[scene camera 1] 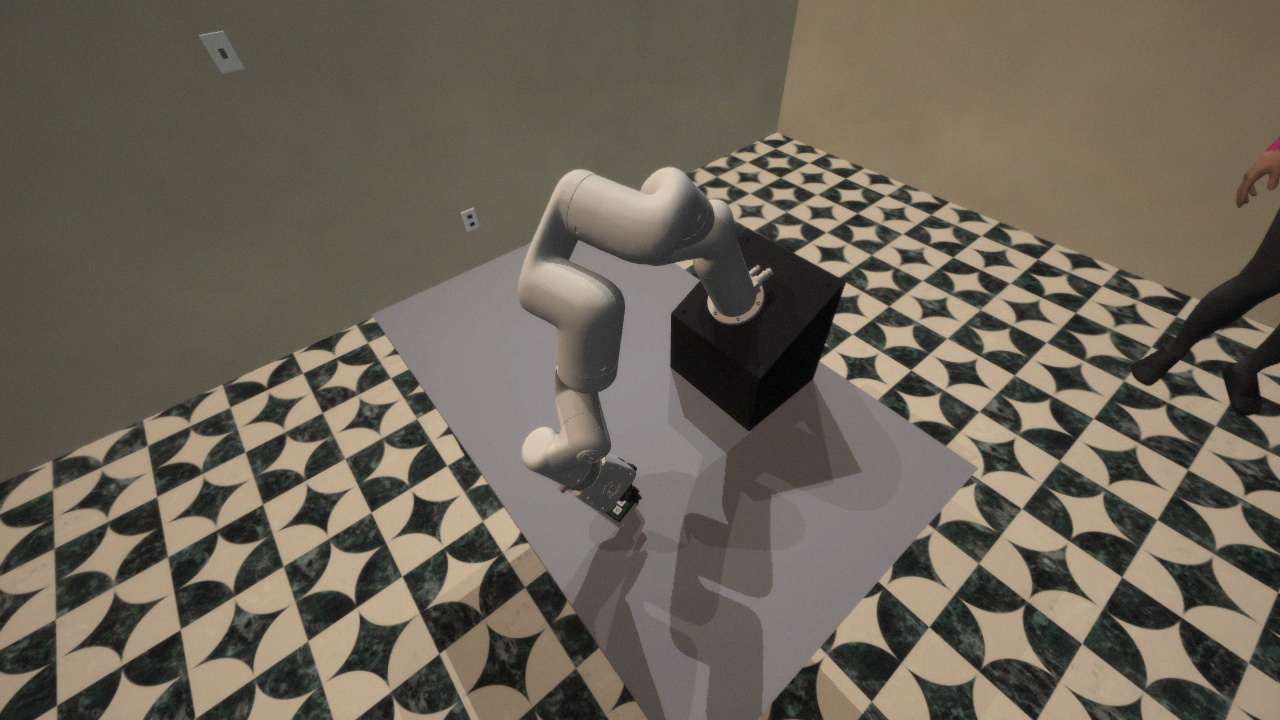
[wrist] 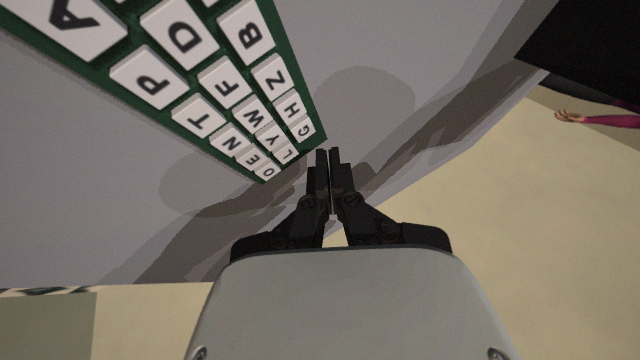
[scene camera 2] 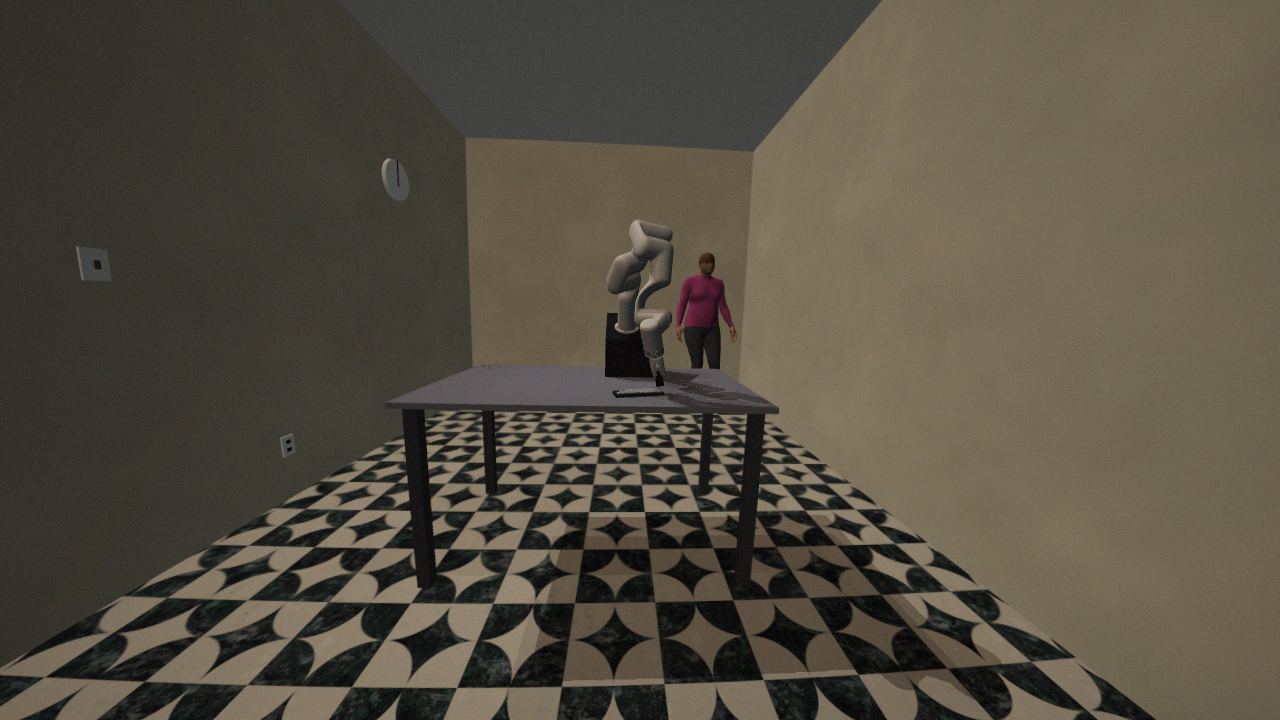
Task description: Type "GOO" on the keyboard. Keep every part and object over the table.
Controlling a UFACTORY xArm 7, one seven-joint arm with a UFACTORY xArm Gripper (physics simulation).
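Places are measured from the arm's base along level axes (x left, y down, z back), in centimetres.
Where they show: gripper, fingertip midpoint: (scene camera 1: pixel 635 496) (wrist: pixel 329 162) (scene camera 2: pixel 660 385); arm's base, link origin: (scene camera 1: pixel 735 299) (scene camera 2: pixel 626 327).
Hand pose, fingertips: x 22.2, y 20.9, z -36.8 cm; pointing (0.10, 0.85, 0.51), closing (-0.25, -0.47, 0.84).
Note:
Each offset is from my fingertips to the centre of the thing. Level surfaces: height alone.
The green keyboard @(dx -7.9, dy +2.1, dz -6.4 cm) (scene camera 1: pixel 619 514) (scene camera 2: pixel 630 394) (wrist: pixel 192 77) with white letter keys lies on the table @(dy +3.0 cm) (scene camera 1: pixel 501 358) (scene camera 2: pixel 519 385) (wrist: pixel 100 150). In the wrist view, the G key @(dx -2.5, dy +1.5, dz -1.7 cm) (wrist: pixel 303 130) is at its near right corner and the O key @(dx +0.4, dy +1.5, dz -4.4 cm) (wrist: pixel 268 172) at its near left corner, with the L key @(dx -0.9, dy +1.5, dz -2.9 cm) (wrist: pixel 285 153) between them. My black gripper (scene camera 1: pixel 635 496) (scene camera 2: pixel 659 384) (wrist: pixel 329 162) is shut and empty. In the wrist view its tips show just past the corner by G. The gap between tips and keyboard is hard to judge. In scene camera 1 the wrist hides most of the keyboard.
The black base block (scene camera 1: pixel 742 385) (scene camera 2: pixel 623 355) (wrist: pixel 600 45) stands on the table behind the keyboard. The arm's shadows fall across the table. A person in a pink top (scene camera 2: pixel 704 300) stands beyond the table, with legs (scene camera 1: pixel 1226 304) and an arm (wrist: pixel 607 120) partly showing in the other views.

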